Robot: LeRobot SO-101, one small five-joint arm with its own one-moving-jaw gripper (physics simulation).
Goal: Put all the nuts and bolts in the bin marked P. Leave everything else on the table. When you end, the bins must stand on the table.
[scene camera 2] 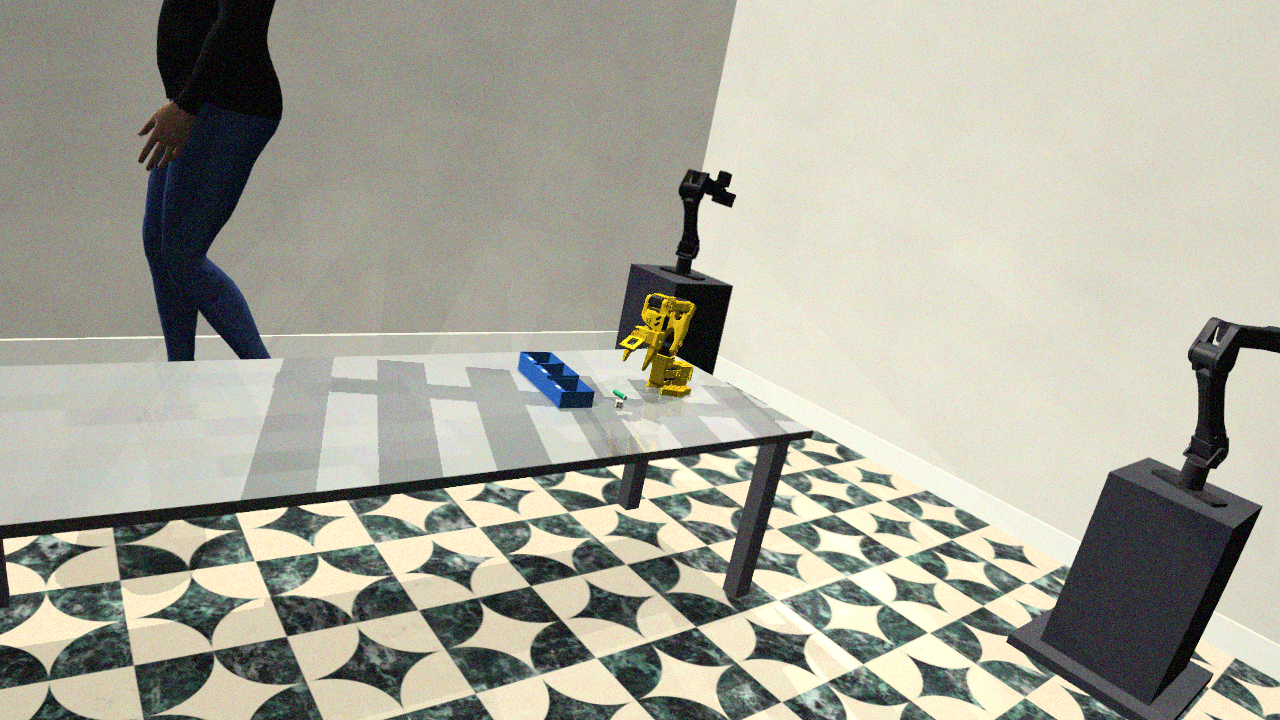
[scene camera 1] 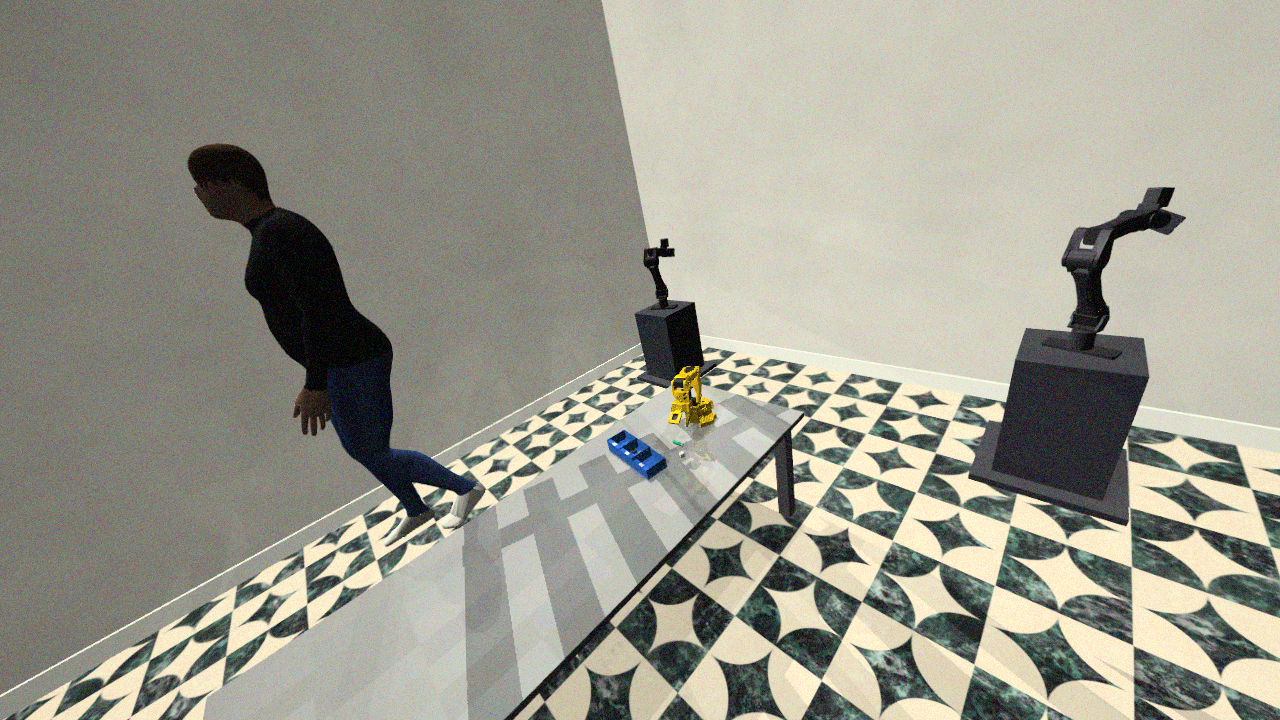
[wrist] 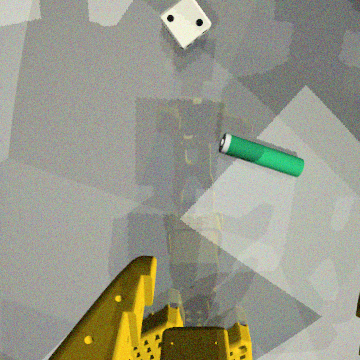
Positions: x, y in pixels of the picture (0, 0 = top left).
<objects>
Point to a blue three-compartment bin block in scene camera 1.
648, 463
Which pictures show the blue three-compartment bin block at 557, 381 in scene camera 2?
Scene camera 2 and scene camera 1 only.
</objects>
